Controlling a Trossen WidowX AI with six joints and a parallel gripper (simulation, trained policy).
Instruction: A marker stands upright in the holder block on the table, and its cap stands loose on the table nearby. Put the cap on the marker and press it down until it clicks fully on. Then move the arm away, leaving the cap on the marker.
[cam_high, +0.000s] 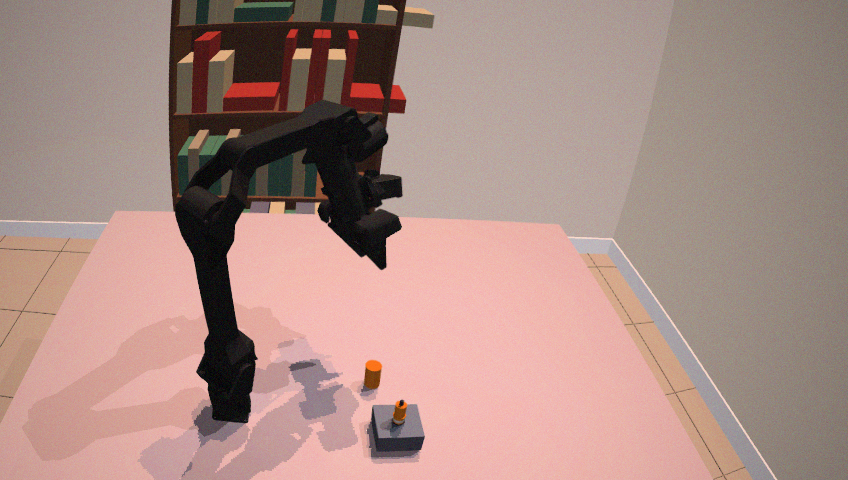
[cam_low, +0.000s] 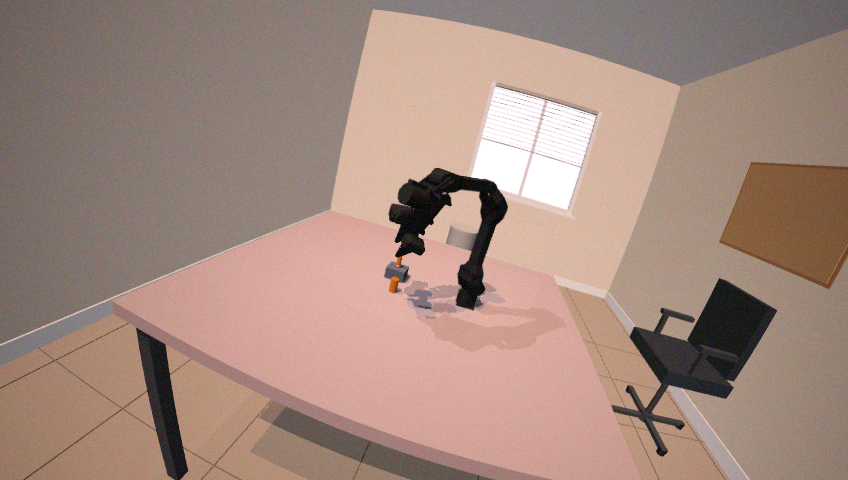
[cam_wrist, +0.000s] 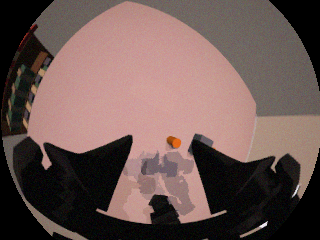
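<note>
My gripper tip is 100 mm to the left of the orange cap and 160 mm above it. Also, from my gripper tip: orange marker: 20 mm ahead, 220 mm to the right, 120 mm below; holder block: 20 mm ahead, 220 mm to the right, 170 mm below.
</note>
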